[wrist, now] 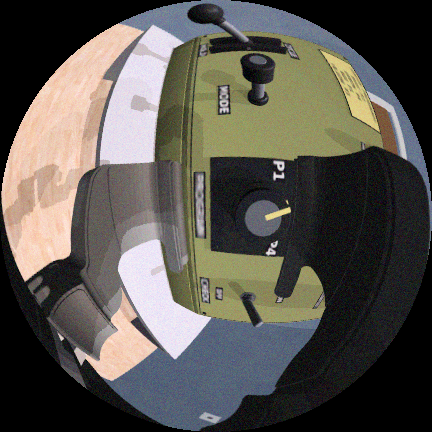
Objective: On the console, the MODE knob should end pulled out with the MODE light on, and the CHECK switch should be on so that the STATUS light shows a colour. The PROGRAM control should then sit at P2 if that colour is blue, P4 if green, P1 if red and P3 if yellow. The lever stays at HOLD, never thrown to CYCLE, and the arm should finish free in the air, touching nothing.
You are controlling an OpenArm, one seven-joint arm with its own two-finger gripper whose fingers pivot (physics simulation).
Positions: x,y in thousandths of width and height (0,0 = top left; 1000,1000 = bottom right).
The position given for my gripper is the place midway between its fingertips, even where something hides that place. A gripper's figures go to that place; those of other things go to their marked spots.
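A mode knob (598,159) is here in my sight, 0.11 m from the lens. My gripper (538,515) is 0.06 m from the lens.
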